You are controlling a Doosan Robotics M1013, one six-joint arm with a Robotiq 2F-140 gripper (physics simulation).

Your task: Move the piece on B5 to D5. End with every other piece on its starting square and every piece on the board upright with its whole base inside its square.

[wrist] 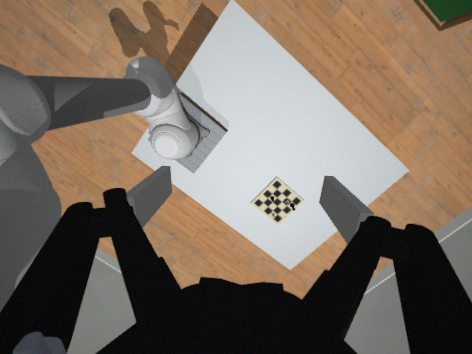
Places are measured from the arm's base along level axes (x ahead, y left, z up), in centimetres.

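Pixels of known places: gripper, fingertip midpoint: [245, 184].
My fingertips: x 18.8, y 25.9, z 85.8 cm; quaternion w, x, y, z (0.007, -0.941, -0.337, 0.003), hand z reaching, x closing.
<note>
Ahead of a thing's pixels: the offset from my fingertips to its top centre. Level surfaces: height alone.
A small checkered board {dx +44.2, dy -22.9, dz -92.5 cm} [277, 185] with dark and cream squares lies on the white table top, low and right of centre in the wrist view, turned like a diamond. Dark pieces stand on it: one dark piece {dx +40.2, dy -23.1, dz -89.2 cm} [272, 199] left of its middle and another dark piece {dx +51.7, dy -18.5, dz -86.2 cm} [293, 206] toward its right side. Small lighter shapes near the right and lower squares may be pale pieces, too small to tell. Square labels cannot be read. My gripper [245, 184] is wide open and empty, high above the table, with the board seen between its fingers.
The white table top {dz -93.1 cm} [290, 115] lies on a wooden floor [345, 45]. The arm's pale base [172, 140] stands on a grey plate [212, 142] at the table's left side. A green-topped box [450, 12] shows at the top right corner. Grey links of the arm [90, 100] fill the left side.
</note>
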